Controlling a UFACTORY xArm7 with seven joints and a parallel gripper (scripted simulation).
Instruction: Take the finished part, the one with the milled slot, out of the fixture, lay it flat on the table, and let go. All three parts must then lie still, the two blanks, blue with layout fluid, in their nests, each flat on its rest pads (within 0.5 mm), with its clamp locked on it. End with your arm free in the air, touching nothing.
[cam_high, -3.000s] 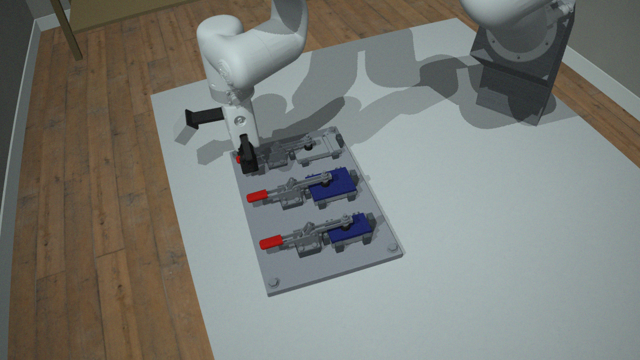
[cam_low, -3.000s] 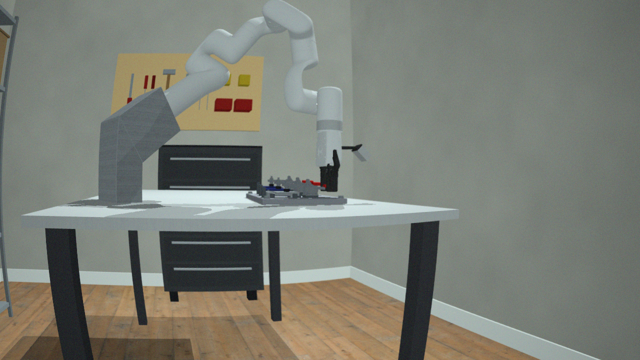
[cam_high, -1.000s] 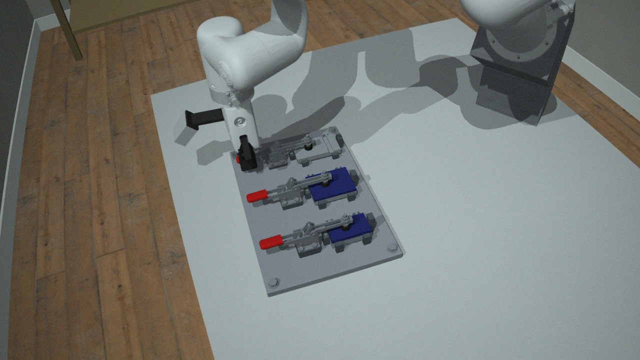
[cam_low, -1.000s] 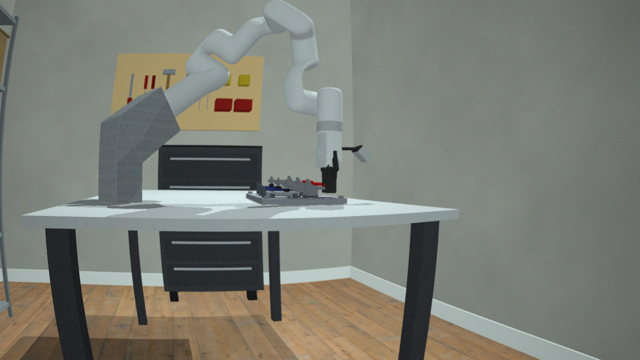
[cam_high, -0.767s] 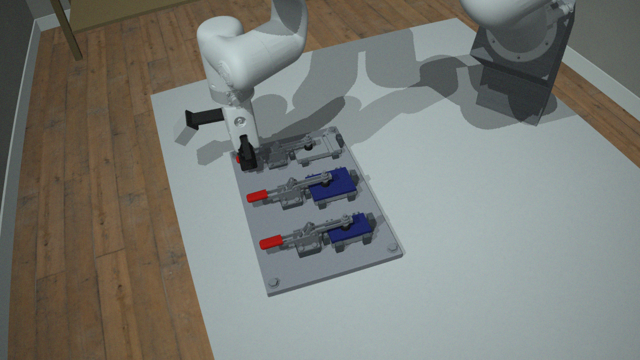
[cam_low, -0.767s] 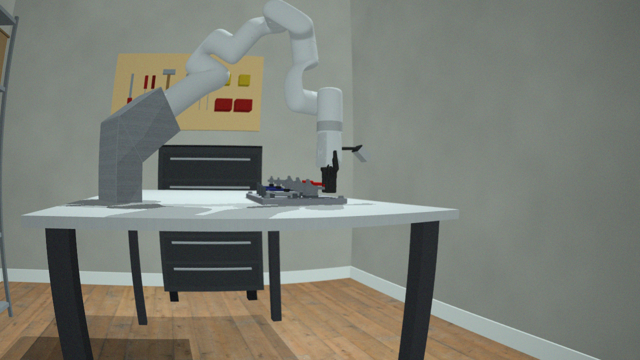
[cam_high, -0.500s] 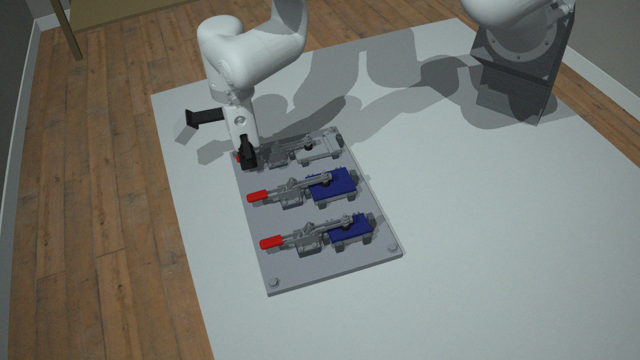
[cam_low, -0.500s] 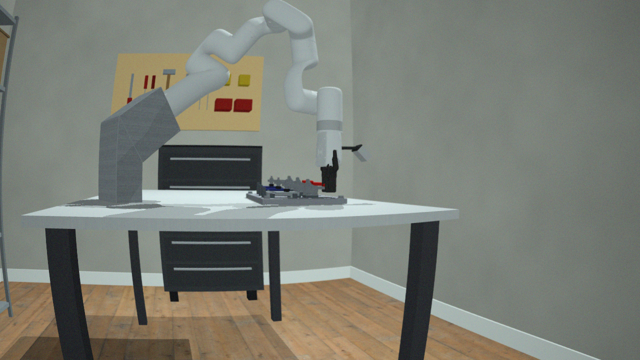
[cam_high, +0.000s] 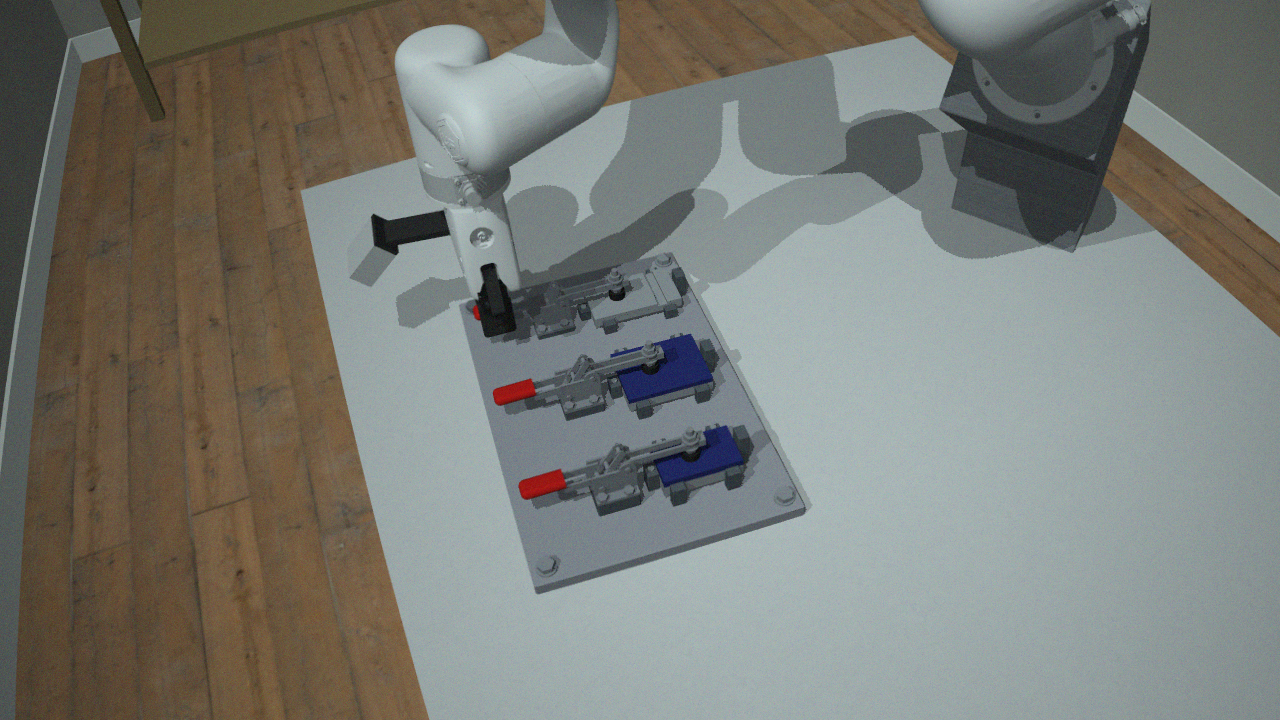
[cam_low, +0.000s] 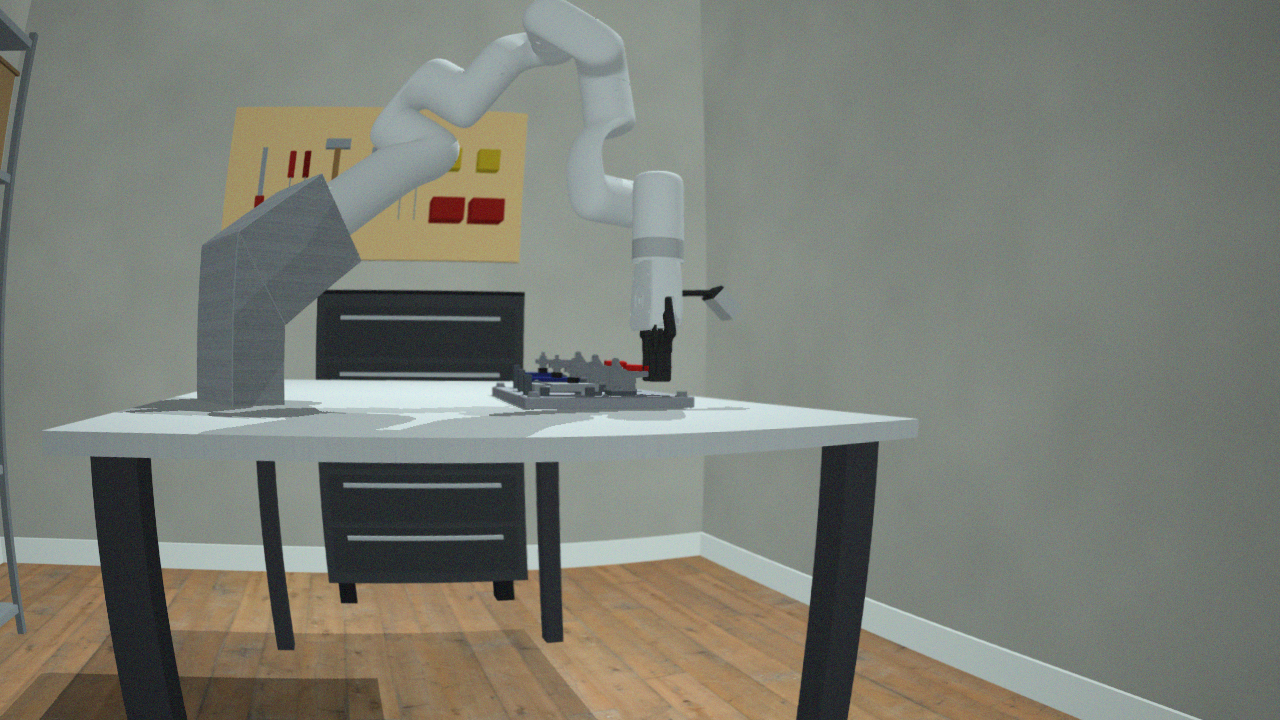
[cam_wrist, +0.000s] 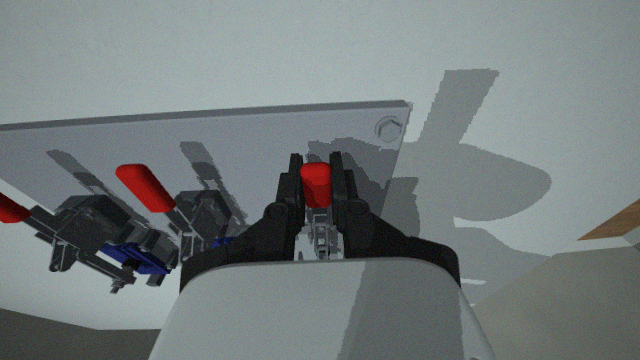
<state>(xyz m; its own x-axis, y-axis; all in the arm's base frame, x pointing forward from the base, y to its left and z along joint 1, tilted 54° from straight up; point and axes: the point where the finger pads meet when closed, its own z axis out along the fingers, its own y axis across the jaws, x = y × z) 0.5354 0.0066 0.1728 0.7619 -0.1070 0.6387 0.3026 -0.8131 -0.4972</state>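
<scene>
Now: hand 5 cm past the toggle clamp, 2 cm to the left of it and 1 cm above it. Also, from my hand: grey finished part 14 cm behind, 5 cm to the right, 3 cm below; then grey fixture plate 12 cm behind, 7 cm to the left, 5 cm below.
</scene>
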